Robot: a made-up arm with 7 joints.
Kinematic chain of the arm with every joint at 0, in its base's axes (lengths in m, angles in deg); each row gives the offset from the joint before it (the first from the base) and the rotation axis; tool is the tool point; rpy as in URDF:
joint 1: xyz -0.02 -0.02 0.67 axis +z
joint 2: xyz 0.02 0 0.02 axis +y
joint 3: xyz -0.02 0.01 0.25 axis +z
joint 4: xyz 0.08 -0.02 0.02 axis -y
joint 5: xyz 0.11 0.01 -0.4 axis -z
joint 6: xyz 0 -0.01 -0.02 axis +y
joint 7: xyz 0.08 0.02 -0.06 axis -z
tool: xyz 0.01 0.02 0.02 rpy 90 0 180
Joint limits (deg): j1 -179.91..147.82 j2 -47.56..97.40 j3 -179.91..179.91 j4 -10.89..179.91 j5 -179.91..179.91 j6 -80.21..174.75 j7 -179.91..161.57
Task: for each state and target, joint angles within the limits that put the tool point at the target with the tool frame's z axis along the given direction. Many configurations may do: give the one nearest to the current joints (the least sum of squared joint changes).
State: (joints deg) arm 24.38 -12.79 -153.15 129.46 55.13 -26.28 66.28
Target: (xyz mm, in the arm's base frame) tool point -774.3 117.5 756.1 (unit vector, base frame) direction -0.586 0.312 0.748
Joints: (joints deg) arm -6.84 -47.41 -176.70 112.50 44.32 15.59 60.41
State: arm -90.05 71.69 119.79 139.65 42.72 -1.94 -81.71
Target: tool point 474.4 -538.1 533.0 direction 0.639 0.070 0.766
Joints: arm -81.96 97.40 84.17 110.86 59.20 -30.39 -79.24
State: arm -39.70 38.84 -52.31 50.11 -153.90 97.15 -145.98
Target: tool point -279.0 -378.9 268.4 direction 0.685 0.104 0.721
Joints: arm -80.38 84.11 -31.22 67.68 -171.07 108.98 -100.00
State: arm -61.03 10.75 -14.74 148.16 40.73 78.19 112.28
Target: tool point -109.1 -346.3 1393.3 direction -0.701 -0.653 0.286
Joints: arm -73.08 -5.49 -28.87 133.21 38.16 87.07 130.88
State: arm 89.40 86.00 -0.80 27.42 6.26 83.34 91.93
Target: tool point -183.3 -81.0 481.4 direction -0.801 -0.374 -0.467
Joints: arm 37.69 63.88 17.60 -3.40 15.11 83.91 78.06
